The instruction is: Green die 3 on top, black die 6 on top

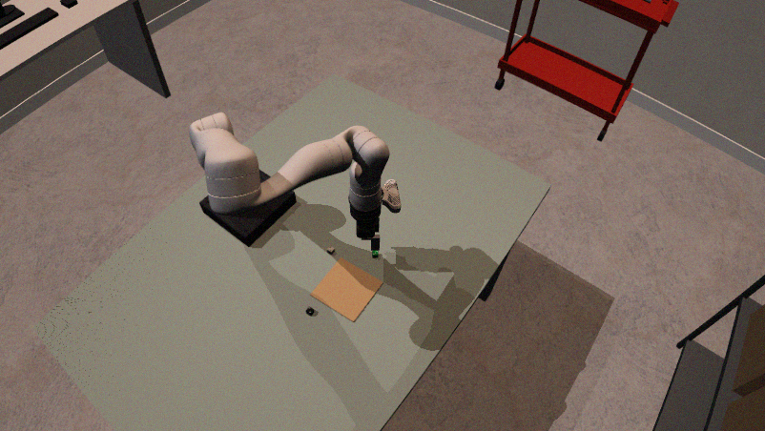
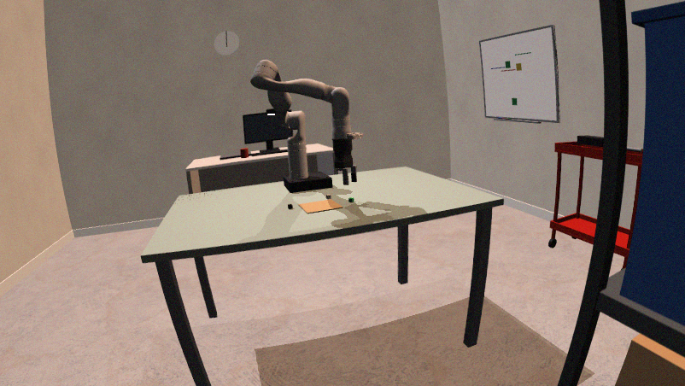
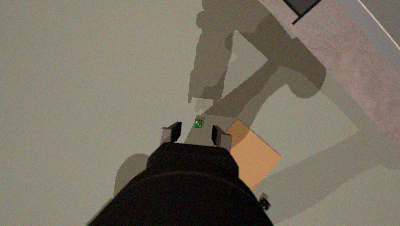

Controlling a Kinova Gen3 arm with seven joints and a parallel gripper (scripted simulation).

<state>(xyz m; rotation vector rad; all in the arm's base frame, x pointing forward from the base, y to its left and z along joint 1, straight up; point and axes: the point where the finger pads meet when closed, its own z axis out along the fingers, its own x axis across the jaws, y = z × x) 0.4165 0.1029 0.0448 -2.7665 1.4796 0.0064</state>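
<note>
Now: hand 80 mm above the green die. From my hand the other things lie so: white die (110 mm behind, 60 mm to the right, 80 mm below); then black die (40 mm behind, 240 mm to the right, 80 mm below); then orange mat (130 mm to the right, 90 mm below).
</note>
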